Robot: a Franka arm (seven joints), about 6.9 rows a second.
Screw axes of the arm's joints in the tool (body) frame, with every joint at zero. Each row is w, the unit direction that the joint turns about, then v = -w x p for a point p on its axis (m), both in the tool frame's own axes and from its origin. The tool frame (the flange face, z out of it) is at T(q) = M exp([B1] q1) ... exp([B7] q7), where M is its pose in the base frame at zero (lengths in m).
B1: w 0 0 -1 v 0 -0.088 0
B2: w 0 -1 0 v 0.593 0 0.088
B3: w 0 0 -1 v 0 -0.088 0
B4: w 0 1 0 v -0.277 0 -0.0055
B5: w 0 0 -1 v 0 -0.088 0
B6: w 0 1 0 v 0.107 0 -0.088
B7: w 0 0 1 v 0 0 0
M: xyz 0.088 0 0.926 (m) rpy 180 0 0 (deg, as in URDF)
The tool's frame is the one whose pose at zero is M.
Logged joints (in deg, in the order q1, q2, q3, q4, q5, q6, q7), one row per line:
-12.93, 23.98, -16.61, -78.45, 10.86, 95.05, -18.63
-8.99, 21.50, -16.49, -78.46, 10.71, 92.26, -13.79
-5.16, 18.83, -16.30, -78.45, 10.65, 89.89, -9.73
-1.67, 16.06, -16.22, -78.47, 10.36, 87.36, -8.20
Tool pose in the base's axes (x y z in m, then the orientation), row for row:
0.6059, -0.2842, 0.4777, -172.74, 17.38, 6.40
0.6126, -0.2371, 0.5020, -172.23, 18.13, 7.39
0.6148, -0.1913, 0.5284, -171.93, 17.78, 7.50
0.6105, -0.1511, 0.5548, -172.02, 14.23, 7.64
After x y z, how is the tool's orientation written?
As a rotation vector, in degrees.
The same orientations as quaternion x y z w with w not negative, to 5 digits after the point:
-0.99281, 0.09989, 0.03678, 0.05469
-0.99192, 0.10442, 0.04256, 0.05809
-0.99191, 0.10258, 0.04327, 0.06097
-0.99364, 0.08220, 0.04413, 0.06299

